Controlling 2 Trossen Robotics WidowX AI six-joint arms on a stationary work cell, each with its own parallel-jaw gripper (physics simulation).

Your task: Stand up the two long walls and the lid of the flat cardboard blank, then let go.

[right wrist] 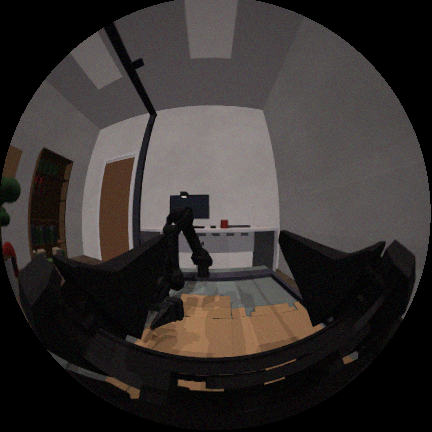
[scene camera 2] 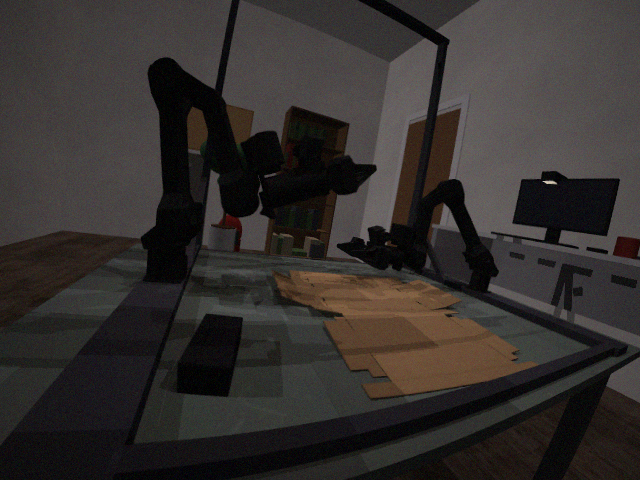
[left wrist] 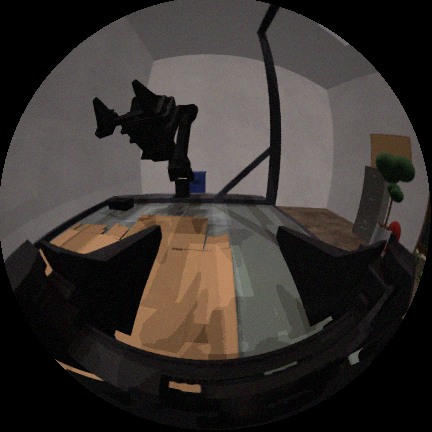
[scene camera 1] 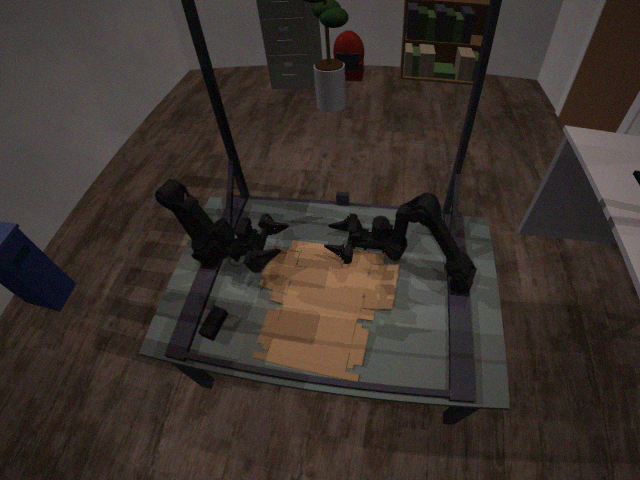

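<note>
The left gripper is open and holds nothing; the left wrist view and scene camera 1 both show the left gripper. The right gripper, open as well and holding nothing, can be seen in the right wrist view, in the left wrist view and in scene camera 1. A black block rests on the table, and a black frame post is in view too.
</note>
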